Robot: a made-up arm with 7 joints.
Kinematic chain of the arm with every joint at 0, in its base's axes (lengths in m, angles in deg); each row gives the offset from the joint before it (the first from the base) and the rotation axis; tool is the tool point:
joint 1: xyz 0 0 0.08 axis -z
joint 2: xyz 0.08 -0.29 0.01 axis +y
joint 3: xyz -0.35 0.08 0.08 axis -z
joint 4: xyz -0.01 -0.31 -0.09 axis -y
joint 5: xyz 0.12 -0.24 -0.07 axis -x
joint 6: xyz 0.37 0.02 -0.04 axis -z
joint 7: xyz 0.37 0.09 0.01 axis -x
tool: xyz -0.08 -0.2 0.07
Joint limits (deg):
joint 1: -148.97..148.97
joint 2: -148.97..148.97
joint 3: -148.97..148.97
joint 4: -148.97..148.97
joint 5: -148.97..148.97
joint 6: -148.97..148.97
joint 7: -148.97..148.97
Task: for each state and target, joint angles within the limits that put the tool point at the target. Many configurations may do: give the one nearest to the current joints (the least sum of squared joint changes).
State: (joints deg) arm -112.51 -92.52 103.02 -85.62 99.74 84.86 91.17
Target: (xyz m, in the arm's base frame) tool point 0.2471 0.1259 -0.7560
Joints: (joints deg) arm -101.76 -52.71 109.71 -87.00 107.93 107.11 74.87
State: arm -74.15 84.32 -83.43 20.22 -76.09 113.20 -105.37
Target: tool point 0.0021 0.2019 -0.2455
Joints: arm -65.81 72.06 -57.26 42.26 -67.71 108.78 -106.96
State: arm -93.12 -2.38 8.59 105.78 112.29 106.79 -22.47
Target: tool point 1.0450 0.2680 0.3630
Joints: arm -134.22 -0.06 -4.04 111.57 85.23 93.72 -48.62
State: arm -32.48 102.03 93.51 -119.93 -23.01 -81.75 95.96
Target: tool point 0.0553 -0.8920 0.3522
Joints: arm -56.60 57.20 69.74 -98.16 -39.56 -65.00 86.07
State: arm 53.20 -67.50 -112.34 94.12 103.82 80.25 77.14
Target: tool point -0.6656 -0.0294 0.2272
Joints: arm 43.03 -77.22 -99.25 106.48 103.37 82.89 76.89
